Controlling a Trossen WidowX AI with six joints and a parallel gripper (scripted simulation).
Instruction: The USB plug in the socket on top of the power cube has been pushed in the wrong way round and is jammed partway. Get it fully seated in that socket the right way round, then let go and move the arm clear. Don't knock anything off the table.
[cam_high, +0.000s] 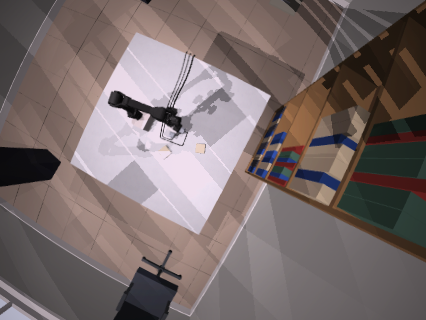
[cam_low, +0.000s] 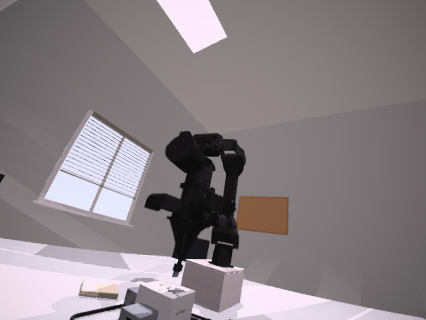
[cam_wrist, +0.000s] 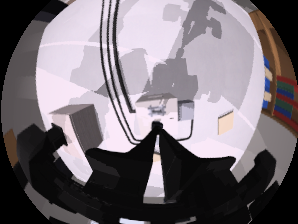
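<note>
Right now my gripper tip is 20 mm above the black USB plug.
</note>
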